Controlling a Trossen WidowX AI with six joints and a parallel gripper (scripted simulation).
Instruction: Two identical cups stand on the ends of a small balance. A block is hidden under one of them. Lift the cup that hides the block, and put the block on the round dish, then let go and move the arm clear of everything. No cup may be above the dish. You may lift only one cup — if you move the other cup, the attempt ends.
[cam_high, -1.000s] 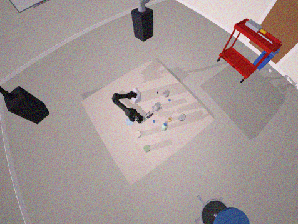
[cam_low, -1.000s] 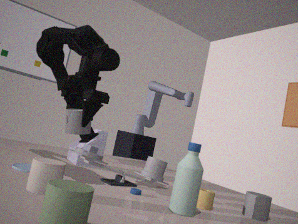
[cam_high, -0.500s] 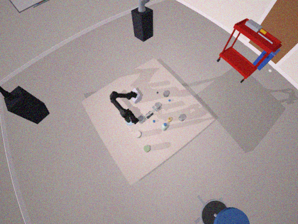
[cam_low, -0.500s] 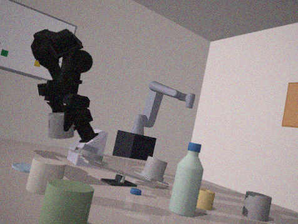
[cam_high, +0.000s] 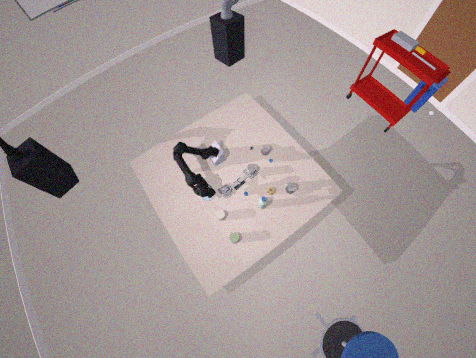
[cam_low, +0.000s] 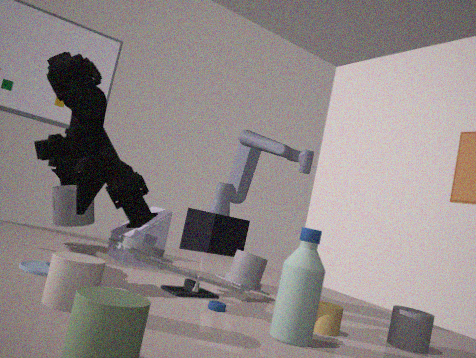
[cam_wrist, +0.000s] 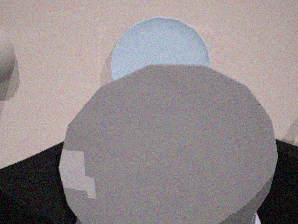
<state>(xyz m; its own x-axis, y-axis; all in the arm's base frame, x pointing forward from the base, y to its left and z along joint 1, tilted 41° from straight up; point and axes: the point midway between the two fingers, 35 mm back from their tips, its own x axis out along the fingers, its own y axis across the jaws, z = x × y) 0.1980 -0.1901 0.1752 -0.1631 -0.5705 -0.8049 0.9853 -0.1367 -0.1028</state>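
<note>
My gripper tip is 10 mm past the light blue round dish, 10 mm to the left of it and 110 mm above it. The rest, counted from my gripper tip: green cylinder: 400 mm ahead, 80 mm to the right, 70 mm below; then black balance: 100 mm ahead, 220 mm to the left, 90 mm below; then cream cylinder: 210 mm ahead, 50 mm to the right, 70 mm below.
</note>
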